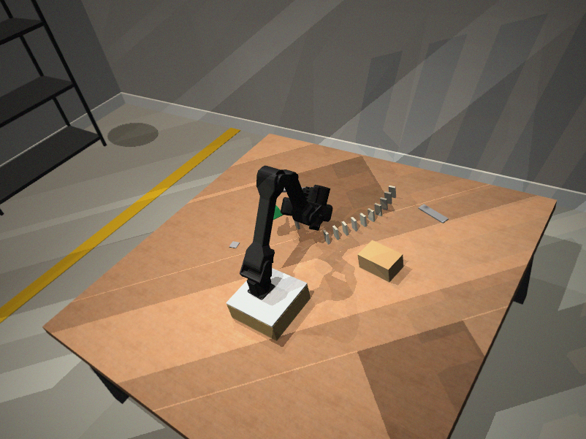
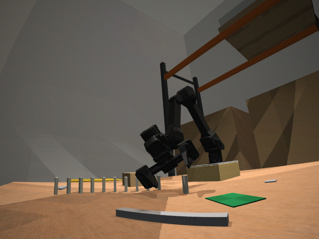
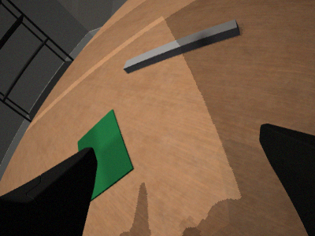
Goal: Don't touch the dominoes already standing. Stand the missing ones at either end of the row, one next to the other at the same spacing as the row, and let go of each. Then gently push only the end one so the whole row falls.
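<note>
The green flat tile is 40 mm behind my gripper tip, 130 mm to the left of it and 50 mm below it. Also, from my gripper tip: cardboard box 80 mm behind, 400 mm to the right, 20 mm below; small grey tile 260 mm behind, 130 mm to the left, 50 mm below; long grey bar 110 mm ahead, 120 mm to the left, 50 mm below.
</note>
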